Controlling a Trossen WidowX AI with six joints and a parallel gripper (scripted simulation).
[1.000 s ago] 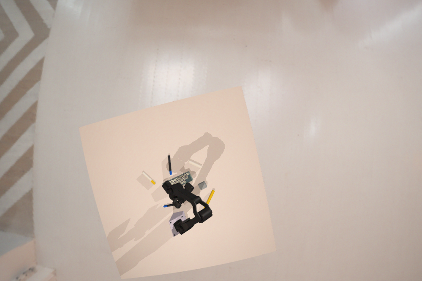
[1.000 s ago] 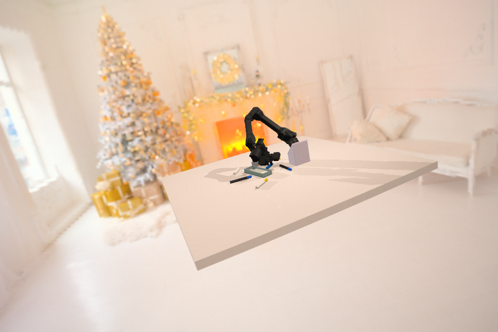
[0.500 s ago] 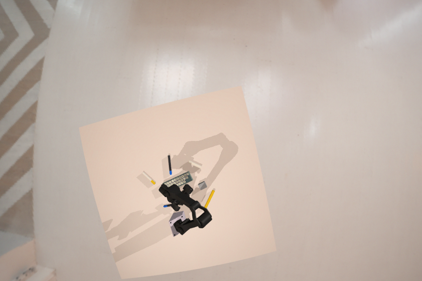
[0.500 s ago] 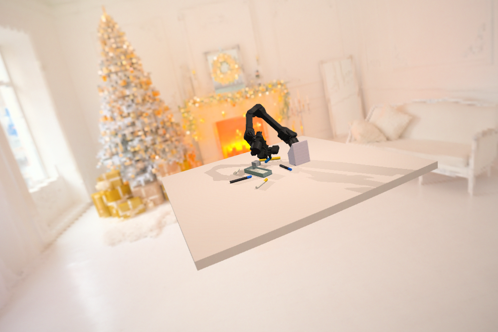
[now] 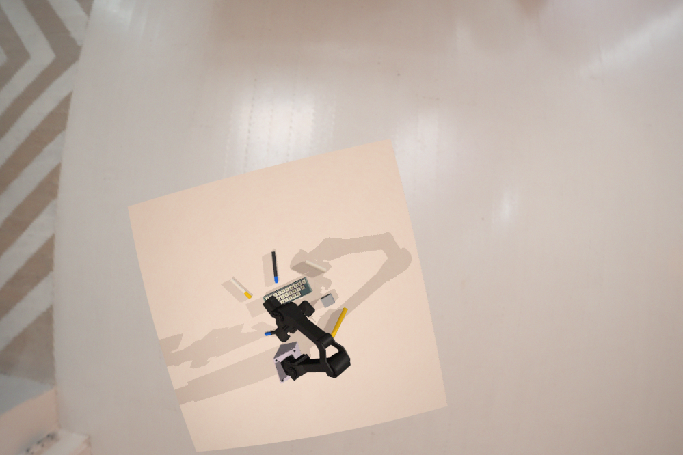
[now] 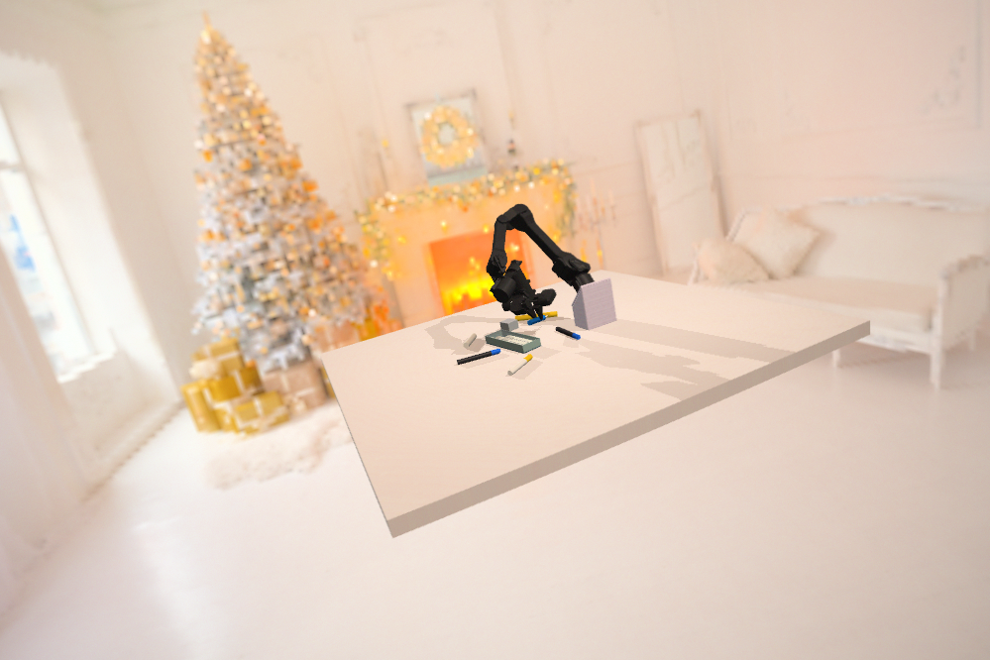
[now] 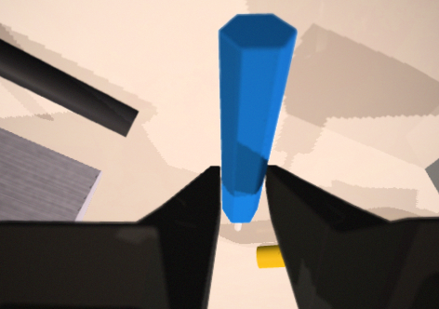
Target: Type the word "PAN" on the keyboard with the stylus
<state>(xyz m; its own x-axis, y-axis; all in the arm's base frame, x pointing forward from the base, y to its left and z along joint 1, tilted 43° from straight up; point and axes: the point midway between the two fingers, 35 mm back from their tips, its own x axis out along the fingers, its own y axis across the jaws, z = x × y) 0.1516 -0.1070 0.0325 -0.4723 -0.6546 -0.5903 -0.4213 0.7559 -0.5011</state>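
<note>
The blue stylus is 2 cm behind my gripper tip and 1 cm to the right of it. Round my gripper tip: N key 15 cm ahead, 3 cm to the right, 3 cm below; grey cube 4 cm ahead, 14 cm to the right, 3 cm below; grey stylus tip 4 cm behind, 2 cm to the right, 1 cm below.
</note>
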